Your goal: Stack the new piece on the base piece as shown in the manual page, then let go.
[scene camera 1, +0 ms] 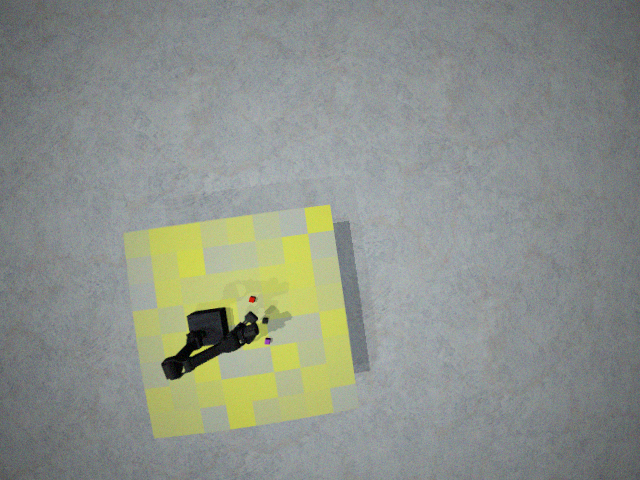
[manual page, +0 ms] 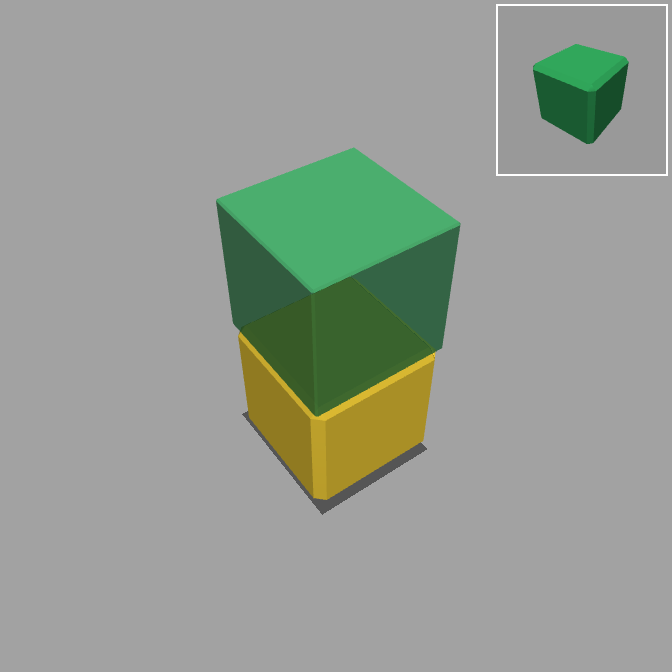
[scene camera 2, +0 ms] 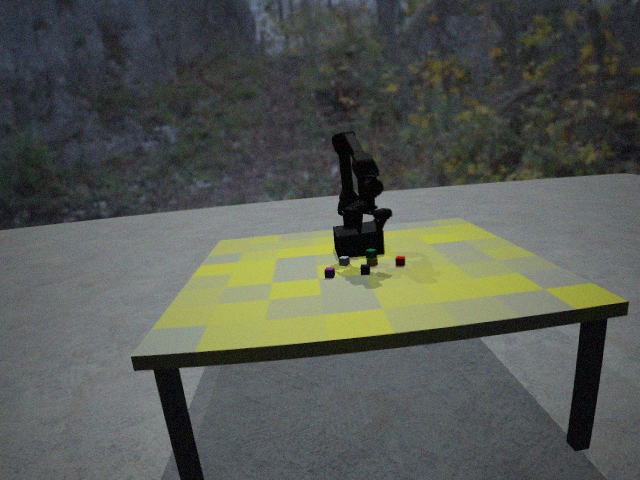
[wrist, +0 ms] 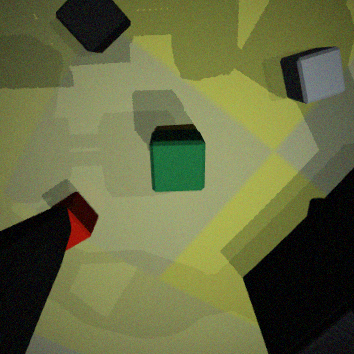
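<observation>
A green cube sits upright on a brownish-yellow cube on the table. In the wrist view the green top hides most of the lower cube, and a thin dark brown edge of it shows behind. The two look roughly aligned. My gripper is open and empty, above the stack and apart from it, with one black finger on each side of the wrist view. In scene camera 1 the stack does not show clearly beside the arm.
A red cube, a black cube, a light grey cube and a purple cube lie around the stack. The robot's black base stands behind it.
</observation>
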